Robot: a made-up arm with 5 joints.
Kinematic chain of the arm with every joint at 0, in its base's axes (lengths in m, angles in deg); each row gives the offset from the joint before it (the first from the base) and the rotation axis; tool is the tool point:
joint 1: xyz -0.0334 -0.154 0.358 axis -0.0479 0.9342 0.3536
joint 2: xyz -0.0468 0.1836 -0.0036 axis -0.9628 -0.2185 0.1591
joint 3: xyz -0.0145 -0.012 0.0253 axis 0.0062 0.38 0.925
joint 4: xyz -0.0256 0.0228 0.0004 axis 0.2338 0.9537 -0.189
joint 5: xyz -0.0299 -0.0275 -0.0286 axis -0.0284 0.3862 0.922
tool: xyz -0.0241 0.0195 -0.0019
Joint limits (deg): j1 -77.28..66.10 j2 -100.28..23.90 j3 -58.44..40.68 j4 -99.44..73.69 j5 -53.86..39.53
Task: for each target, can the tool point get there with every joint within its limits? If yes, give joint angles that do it. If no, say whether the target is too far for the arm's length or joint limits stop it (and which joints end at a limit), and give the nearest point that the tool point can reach.
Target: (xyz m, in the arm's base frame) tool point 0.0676 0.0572 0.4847
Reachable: no: joint limits stop it (at a limit: joint 1, joint 3) | nearest point 0.0189 0.0604 0.3812 | short by 0.114 m
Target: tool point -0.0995 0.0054 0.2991
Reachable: yes | joints -57.80 -87.01 11.71 59.21 -1.60
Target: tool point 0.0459 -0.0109 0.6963
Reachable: no: too far | nearest point -0.0647 -0.0118 0.5318 | short by 0.198 m
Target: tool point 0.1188 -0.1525 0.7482
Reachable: no: too far | nearest point -0.0605 -0.0451 0.5208 | short by 0.309 m
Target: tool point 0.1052 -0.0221 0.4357
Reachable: no: joint limits stop it (at a limit: joint 1, joint 2, joint 3) | nearest point 0.0415 0.0204 0.3614 | short by 0.107 m
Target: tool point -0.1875 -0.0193 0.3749
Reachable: yes | joints 16.67 -45.57 30.73 -17.61 28.70
